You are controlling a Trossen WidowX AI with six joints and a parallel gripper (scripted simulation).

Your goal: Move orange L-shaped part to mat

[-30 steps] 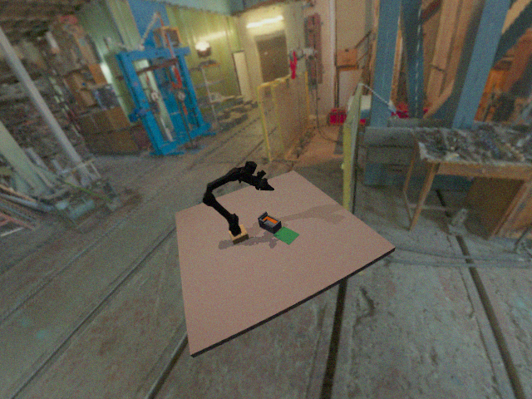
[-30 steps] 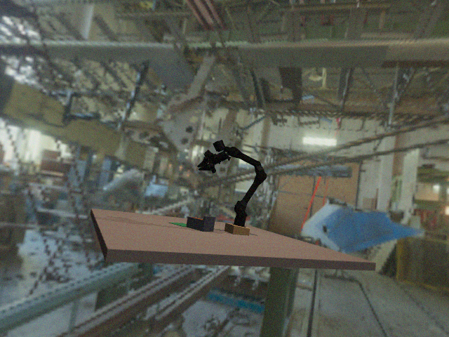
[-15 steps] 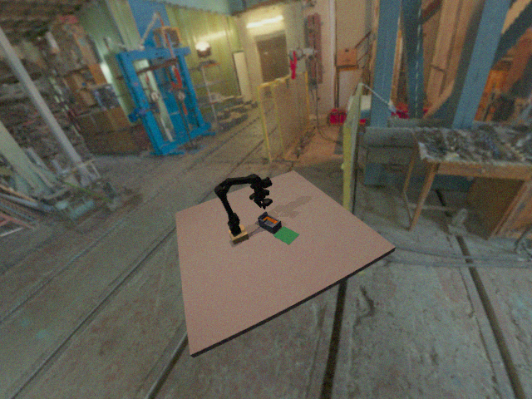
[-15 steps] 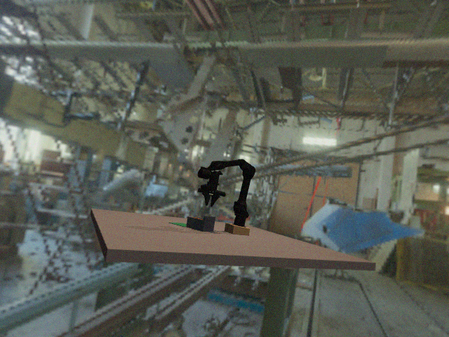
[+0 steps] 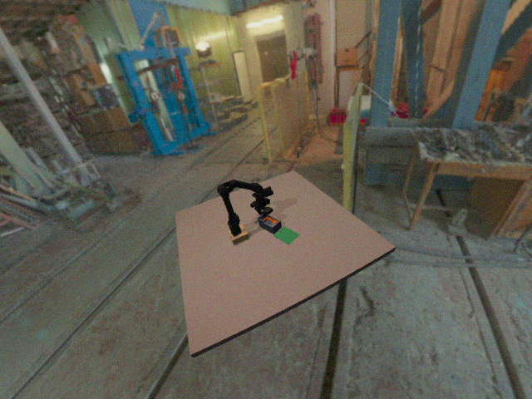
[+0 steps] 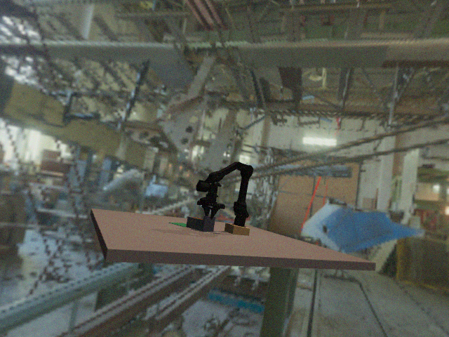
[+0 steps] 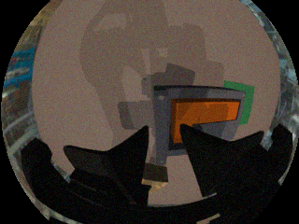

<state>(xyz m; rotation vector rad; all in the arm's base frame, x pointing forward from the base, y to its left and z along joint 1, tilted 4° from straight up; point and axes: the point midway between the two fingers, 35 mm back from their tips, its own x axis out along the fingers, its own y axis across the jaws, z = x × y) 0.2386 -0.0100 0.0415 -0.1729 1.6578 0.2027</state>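
Right now my gripper tip is 10 mm short of the orange L-shaped part, 50 mm to the left of it and 30 mm above it. Round my gripper tip: green mat 50 mm ahead, 210 mm to the right, 90 mm below.
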